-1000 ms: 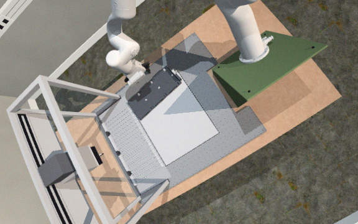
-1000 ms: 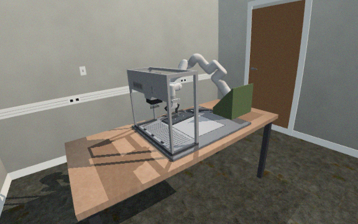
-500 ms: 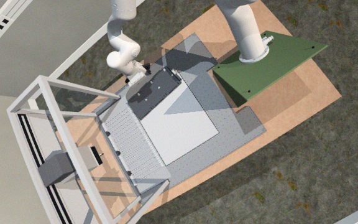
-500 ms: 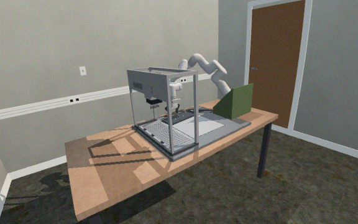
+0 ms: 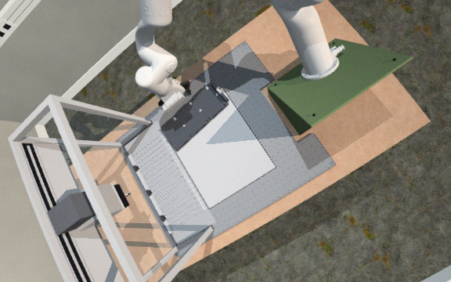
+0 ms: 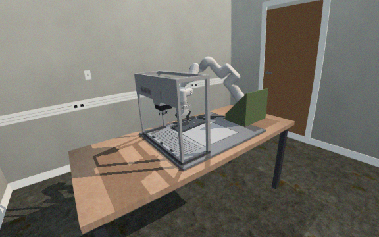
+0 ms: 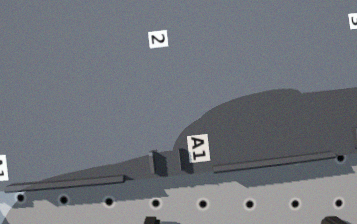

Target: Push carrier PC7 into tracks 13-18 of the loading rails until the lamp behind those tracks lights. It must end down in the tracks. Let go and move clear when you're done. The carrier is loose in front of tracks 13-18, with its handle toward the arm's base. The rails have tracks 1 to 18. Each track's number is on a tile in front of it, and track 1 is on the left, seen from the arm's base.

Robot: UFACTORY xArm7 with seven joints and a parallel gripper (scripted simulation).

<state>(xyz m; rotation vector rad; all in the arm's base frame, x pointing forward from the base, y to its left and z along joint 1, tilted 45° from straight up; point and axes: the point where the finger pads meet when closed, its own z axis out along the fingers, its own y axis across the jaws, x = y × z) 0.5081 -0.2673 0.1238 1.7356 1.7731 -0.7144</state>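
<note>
Now: hand 11 cm to the right of the carrier PC7.
</note>
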